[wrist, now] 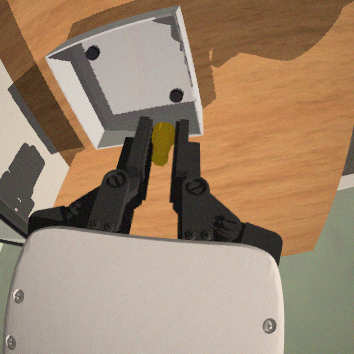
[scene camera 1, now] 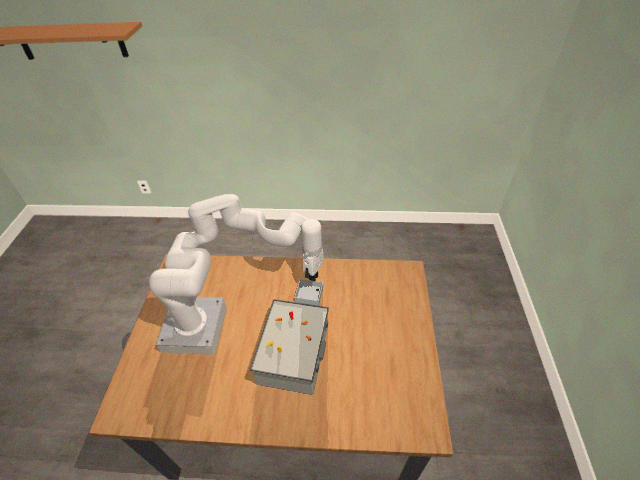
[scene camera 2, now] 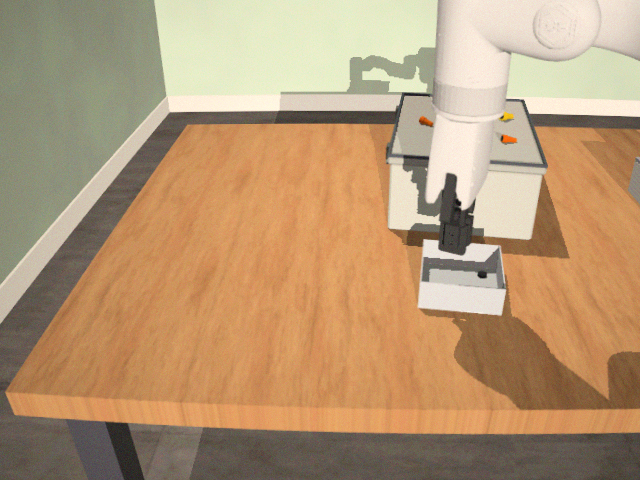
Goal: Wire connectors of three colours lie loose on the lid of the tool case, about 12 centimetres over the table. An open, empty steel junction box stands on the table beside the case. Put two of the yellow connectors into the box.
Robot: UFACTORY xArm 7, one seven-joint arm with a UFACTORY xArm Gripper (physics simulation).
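Places are measured from the arm's base along level axes (x ahead, y left, z up), in centimetres.
Where they show: gripper, fingertip midpoint: (wrist: 163,135) (scene camera 1: 313,278) (scene camera 2: 454,247); arm's base at its link origin: (scene camera 1: 190,322).
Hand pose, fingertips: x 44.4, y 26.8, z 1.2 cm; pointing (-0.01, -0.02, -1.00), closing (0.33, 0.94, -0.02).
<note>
Each offset is from my fingertips to the centre of the thing. "pt": to the spot under its first point.
My gripper (scene camera 1: 311,277) (scene camera 2: 453,252) (wrist: 163,135) is shut on a yellow connector {dy +0.1, dx -0.4, dz +1.2 cm} (wrist: 163,142), held between the fingertips. It is above the open steel junction box {dy -3.1, dx -1.5, dz -5.9 cm} (scene camera 1: 305,301) (scene camera 2: 461,299) (wrist: 80,102); the wrist view shows the fingertips over one wall. No connector shows on the visible part of the box floor, which has dark holes. Two other yellow connectors {dy -35.1, dx -10.1, dz +4.6 cm} (scene camera 1: 269,343) {dy -36.7, dx -6.1, dz +5.2 cm} (scene camera 1: 279,349) lie on the lid of the tool case {dy -31.2, dx -2.5, dz -1.7 cm} (scene camera 1: 294,364) (scene camera 2: 509,201); one yellow connector {pt dy -34.2, dx -10.1, dz +4.9 cm} (scene camera 2: 507,116) shows in scene camera 2, while the arm hides part of the lid.
A red connector {dy -22.4, dx -4.6, dz +4.7 cm} (scene camera 1: 291,315) and three orange connectors {dy -24.7, dx -9.1, dz +4.5 cm} (scene camera 1: 278,319) {dy -24.9, dx +0.6, dz +4.5 cm} (scene camera 1: 304,322) {dy -30.8, dx +3.1, dz +4.5 cm} (scene camera 1: 308,337) lie on the same lid. The case stands close beside the box and is taller than it. The arm's base plate (scene camera 1: 217,330) is on the table at the left in scene camera 1.
</note>
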